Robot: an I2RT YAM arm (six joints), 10 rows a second.
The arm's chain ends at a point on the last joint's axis. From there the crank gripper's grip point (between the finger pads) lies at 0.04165 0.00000 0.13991 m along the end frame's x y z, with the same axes.
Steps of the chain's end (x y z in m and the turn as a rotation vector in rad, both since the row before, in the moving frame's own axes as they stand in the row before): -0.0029, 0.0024, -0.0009, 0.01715, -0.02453, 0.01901; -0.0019, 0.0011, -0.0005, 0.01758, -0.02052, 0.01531; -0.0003, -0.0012, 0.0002, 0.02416, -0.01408, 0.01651; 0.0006, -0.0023, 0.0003, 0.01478, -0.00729, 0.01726; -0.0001, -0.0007, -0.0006, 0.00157, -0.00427, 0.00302
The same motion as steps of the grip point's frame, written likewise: -0.0063, 0.0008, 0.0001, 0.01715, -0.02453, 0.01901; -0.0048, -0.0008, 0.0003, 0.01758, -0.02052, 0.01531; -0.0023, -0.0039, 0.0007, 0.02416, -0.01408, 0.01651; -0.0004, -0.0037, 0.0006, 0.01478, -0.00729, 0.01726; -0.0007, -0.0008, -0.0004, 0.00157, -0.00427, 0.00302
